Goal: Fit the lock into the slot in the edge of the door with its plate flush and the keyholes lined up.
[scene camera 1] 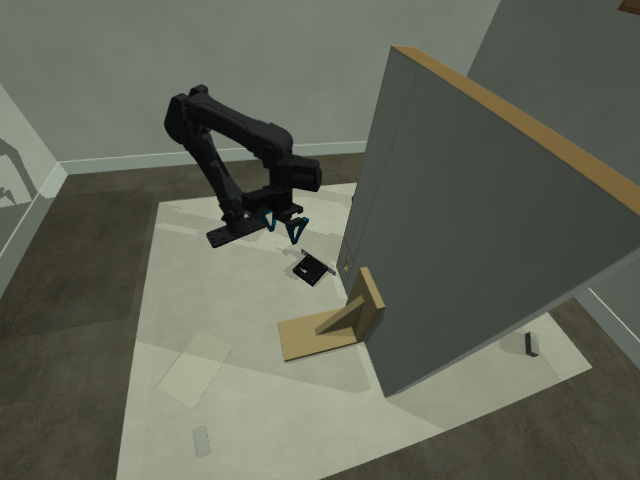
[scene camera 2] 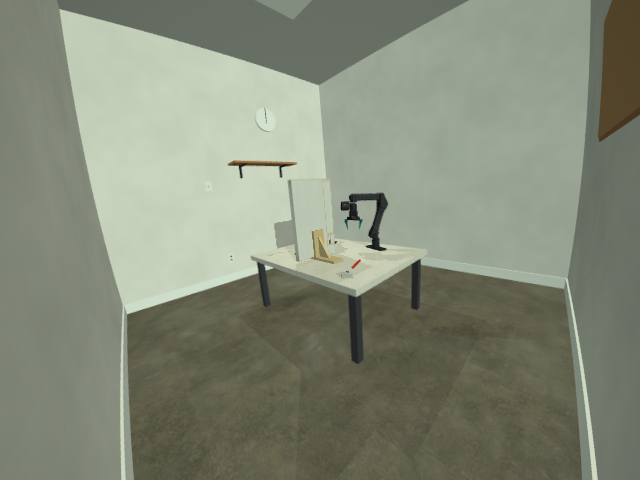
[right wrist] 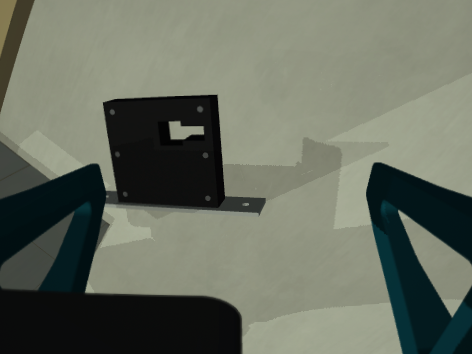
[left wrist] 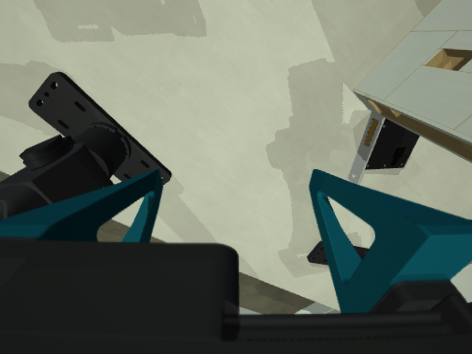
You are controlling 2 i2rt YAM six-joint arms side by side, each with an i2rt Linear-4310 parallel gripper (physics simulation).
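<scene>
The lock, a black case [scene camera 1: 306, 271] [left wrist: 387, 147] [right wrist: 150, 175] with a grey face plate [left wrist: 361, 152] [right wrist: 231, 205], lies on the table near the foot of the door [scene camera 1: 465, 206] [scene camera 2: 309, 217] [left wrist: 430, 95]. Its keyhole cutout shows in the right wrist view. The door has a keyhole opening [scene camera 1: 346, 266] [left wrist: 446, 59] in its face and a slot [left wrist: 387, 108] in its edge. My right gripper [scene camera 1: 283, 236] [right wrist: 236, 178] is open and empty above the table, near the lock. My left gripper [scene camera 2: 353, 228] [left wrist: 235, 177] is open and empty, high above the table.
A wooden bracket [scene camera 1: 297, 338] [scene camera 2: 330, 259] stands against the door. A pale sheet [scene camera 1: 193, 369] and a small pale block [scene camera 1: 201, 441] lie on the table. A red stick [scene camera 2: 356, 263] lies near the front corner. A dark piece [scene camera 1: 531, 344] lies beyond the door.
</scene>
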